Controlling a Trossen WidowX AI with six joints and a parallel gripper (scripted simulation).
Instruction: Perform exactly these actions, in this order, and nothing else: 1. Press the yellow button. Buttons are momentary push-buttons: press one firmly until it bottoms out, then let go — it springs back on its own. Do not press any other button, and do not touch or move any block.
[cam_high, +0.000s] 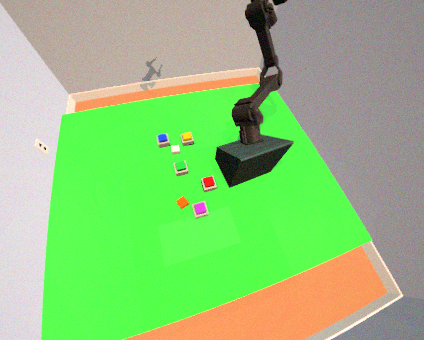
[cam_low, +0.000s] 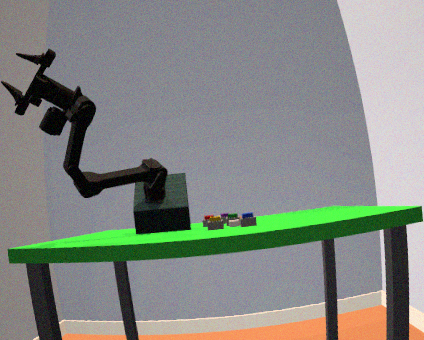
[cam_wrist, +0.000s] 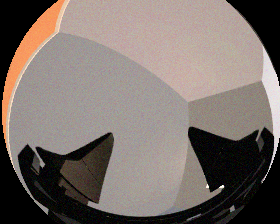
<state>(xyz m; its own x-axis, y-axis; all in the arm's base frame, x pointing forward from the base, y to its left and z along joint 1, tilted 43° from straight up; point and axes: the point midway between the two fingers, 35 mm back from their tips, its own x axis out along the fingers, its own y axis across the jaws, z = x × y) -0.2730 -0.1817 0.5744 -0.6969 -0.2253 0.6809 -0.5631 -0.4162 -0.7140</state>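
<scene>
Now: the yellow button 470 mm ahead of my gripper tip, 440 mm below it and 400 mm to the left of it. Also, from my gripper tip: green button: 530 mm to the left, 520 mm ahead, 440 mm below; blue button: 570 mm ahead, 440 mm below, 380 mm to the left; white block: 530 mm ahead, 460 mm below, 440 mm to the left.
</scene>
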